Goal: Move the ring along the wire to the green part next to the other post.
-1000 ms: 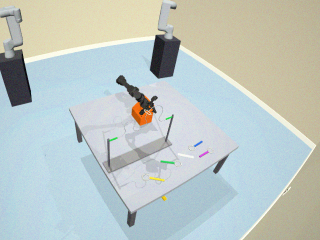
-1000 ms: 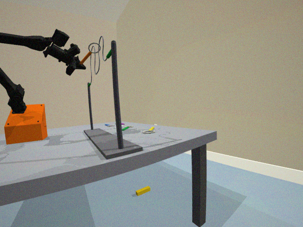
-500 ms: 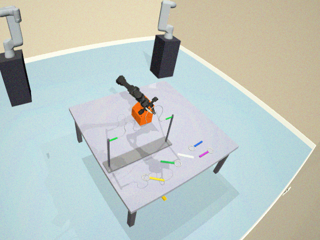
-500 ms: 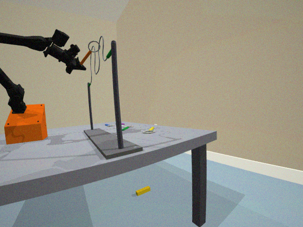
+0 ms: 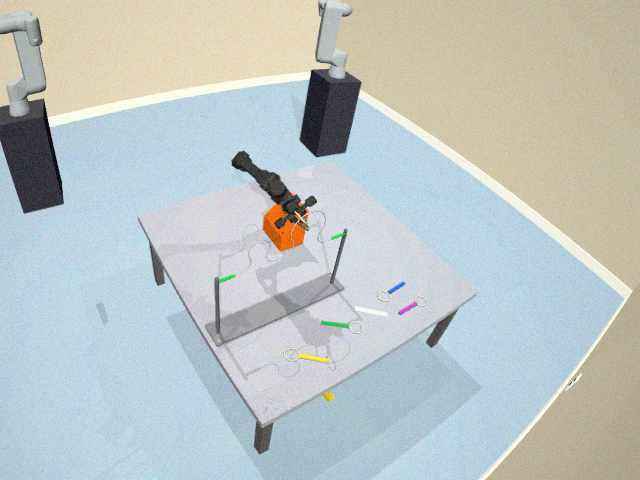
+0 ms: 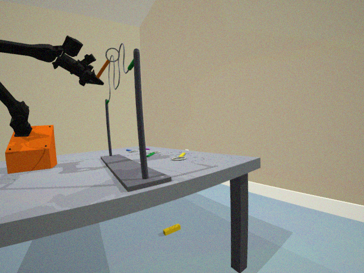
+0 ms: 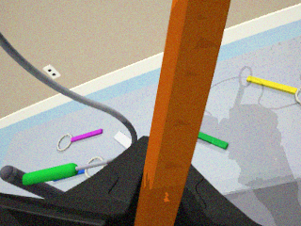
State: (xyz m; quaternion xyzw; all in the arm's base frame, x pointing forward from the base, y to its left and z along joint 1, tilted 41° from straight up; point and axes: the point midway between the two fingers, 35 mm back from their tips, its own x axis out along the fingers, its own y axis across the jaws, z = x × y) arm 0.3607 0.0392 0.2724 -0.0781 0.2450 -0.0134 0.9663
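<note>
Now: gripper tip 5 cm short of the wire rig, 11 cm to the left of it and 12 cm above it. Round my gripper tip: yellow block (31 cm ahead, 6 cm to the left, 86 cm below); then white bar (23 cm ahead, 26 cm to the left, 37 cm below).
</note>
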